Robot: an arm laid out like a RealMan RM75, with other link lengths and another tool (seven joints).
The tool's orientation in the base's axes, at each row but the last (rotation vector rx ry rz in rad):
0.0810, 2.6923, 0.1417
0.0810, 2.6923, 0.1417
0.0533, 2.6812, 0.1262
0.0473, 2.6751, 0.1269
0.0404, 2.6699, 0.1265
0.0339, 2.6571, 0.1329
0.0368, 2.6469, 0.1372
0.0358, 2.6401, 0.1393
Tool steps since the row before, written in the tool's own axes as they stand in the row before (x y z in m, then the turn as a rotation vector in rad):
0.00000, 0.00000, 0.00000, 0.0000, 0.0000, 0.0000
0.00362, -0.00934, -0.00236, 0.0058, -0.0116, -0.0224
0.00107, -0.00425, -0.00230, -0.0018, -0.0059, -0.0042
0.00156, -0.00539, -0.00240, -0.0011, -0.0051, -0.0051
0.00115, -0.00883, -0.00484, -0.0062, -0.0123, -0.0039
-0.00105, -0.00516, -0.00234, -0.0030, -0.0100, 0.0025
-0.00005, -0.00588, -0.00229, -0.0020, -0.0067, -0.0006
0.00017, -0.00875, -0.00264, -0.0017, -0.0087, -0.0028
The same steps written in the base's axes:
0.00000, 0.00000, 0.00000, 0.0000, 0.0000, 0.0000
-0.00460, -0.00919, -0.00048, -0.0153, -0.0130, 0.0163
-0.00205, -0.00435, 0.00117, -0.0003, -0.0063, 0.0040
-0.00254, -0.00547, 0.00092, -0.0014, -0.0056, 0.0045
-0.00328, -0.00913, 0.00293, 0.0037, -0.0129, 0.0051
-0.00016, -0.00539, 0.00203, 0.0038, -0.0099, -0.0018
-0.00105, -0.00606, 0.00142, 0.0015, -0.0068, 0.0008
-0.00141, -0.00894, 0.00130, 0.0002, -0.0090, 0.0023

